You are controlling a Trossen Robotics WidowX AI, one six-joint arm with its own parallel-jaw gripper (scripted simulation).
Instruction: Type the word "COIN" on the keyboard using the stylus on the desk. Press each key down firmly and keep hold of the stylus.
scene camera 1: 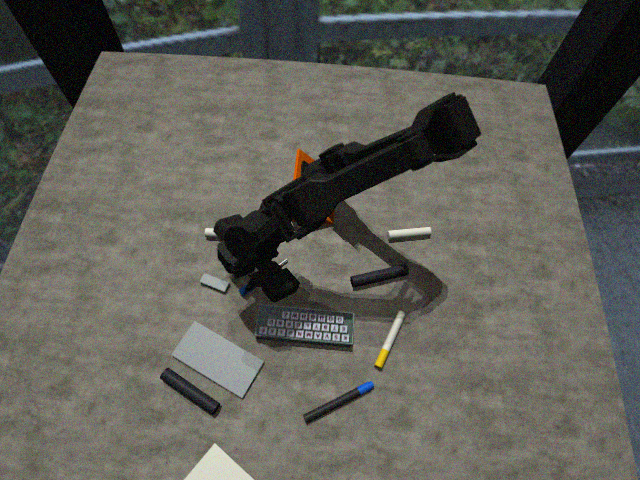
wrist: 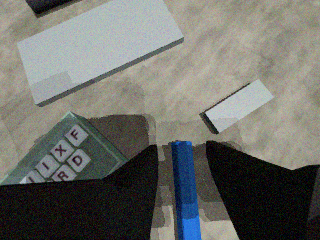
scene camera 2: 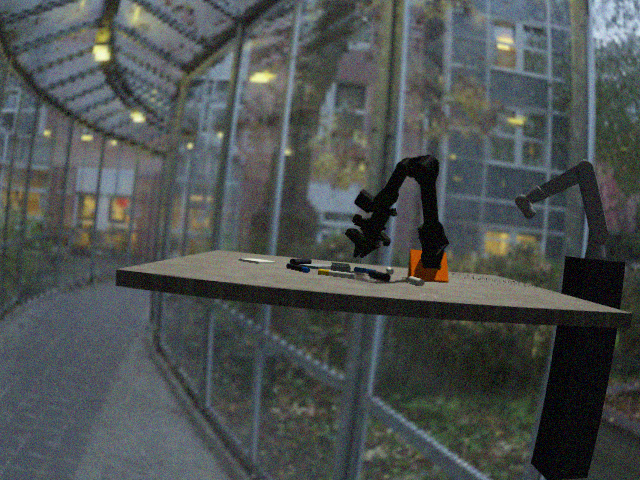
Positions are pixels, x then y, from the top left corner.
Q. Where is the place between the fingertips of my gripper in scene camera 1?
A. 242,284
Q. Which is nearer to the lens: the grey block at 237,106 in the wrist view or the grey flat pad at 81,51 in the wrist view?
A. The grey block.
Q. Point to a grey flat pad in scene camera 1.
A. At 213,356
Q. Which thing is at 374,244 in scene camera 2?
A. My gripper.
